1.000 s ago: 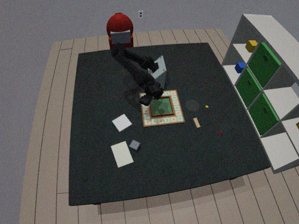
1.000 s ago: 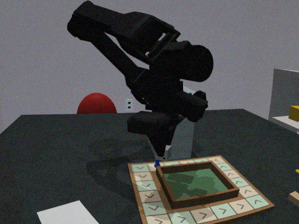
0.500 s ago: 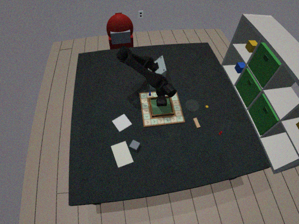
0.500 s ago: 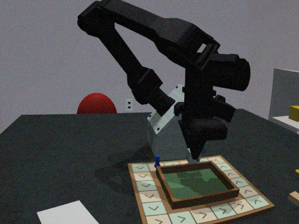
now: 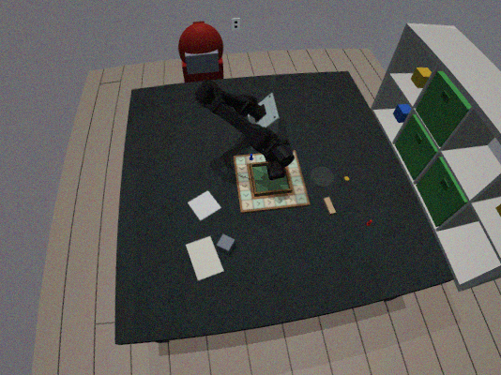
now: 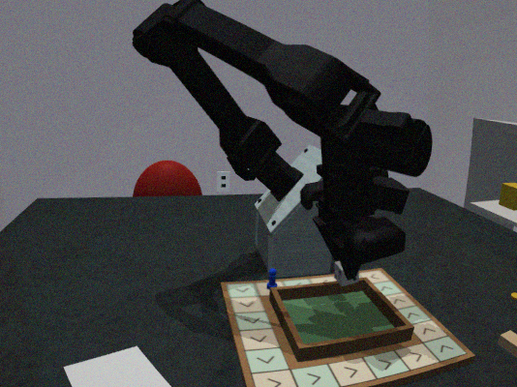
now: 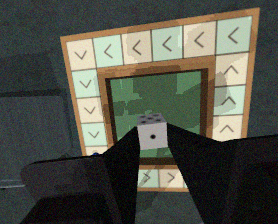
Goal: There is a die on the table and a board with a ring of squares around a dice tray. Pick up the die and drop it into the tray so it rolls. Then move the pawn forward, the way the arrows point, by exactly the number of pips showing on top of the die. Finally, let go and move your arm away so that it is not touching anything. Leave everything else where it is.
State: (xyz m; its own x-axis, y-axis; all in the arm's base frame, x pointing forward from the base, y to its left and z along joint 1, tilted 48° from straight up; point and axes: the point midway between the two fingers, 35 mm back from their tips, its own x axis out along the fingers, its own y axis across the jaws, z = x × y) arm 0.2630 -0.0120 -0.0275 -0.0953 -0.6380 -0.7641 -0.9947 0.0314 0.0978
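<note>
Now: gripper tip 110 mm past the blue pawn, 70 mm to the left of it and 50 mm above it. Round my gripper tip: yellow piece (340 mm to the left, 80 mm below, 40 mm ahead); wooden block (220 mm to the left, 170 mm ahead, 70 mm below); white die (right at my gripper tip).
</note>
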